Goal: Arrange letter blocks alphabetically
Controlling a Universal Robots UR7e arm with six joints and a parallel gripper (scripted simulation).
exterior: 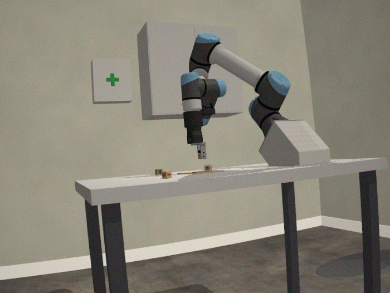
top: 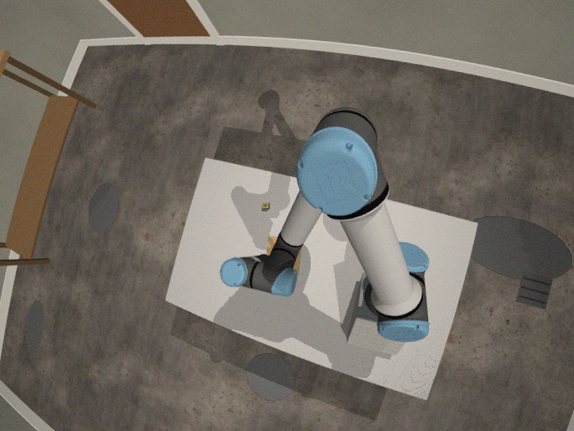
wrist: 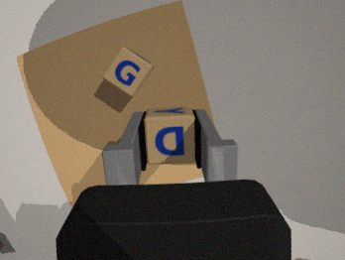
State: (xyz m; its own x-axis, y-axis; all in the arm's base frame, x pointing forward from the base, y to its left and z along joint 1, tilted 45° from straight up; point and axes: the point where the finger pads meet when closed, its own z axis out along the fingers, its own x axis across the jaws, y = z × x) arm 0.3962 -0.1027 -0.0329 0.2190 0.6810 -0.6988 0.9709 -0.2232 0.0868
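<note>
The tan mat is 10 mm behind my hand, 40 mm to the right of it and 70 mm below it. Also, from my hand: red-marked block 210 mm ahead, 90 mm to the left, 60 mm below.
</note>
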